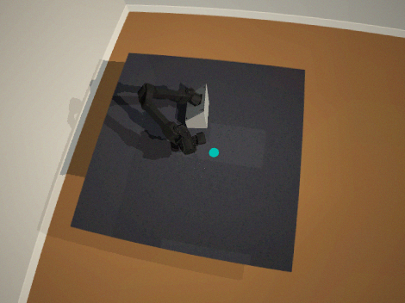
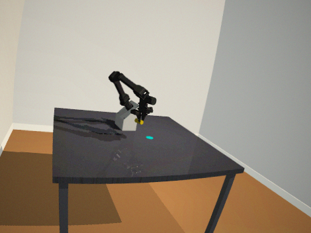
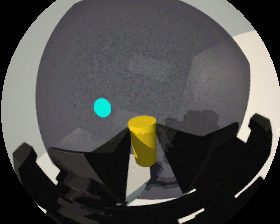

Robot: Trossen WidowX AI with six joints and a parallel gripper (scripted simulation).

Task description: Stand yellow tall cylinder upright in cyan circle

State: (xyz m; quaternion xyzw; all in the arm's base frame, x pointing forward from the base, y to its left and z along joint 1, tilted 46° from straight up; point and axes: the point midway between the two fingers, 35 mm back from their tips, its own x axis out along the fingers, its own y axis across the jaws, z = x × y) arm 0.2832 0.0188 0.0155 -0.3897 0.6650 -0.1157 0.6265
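Now: gripper tip 20 mm past the yellow cylinder and 10 mm to the left of it. Round my gripper tip: cyan circle (140 mm below, 120 mm to the left, 40 mm behind).
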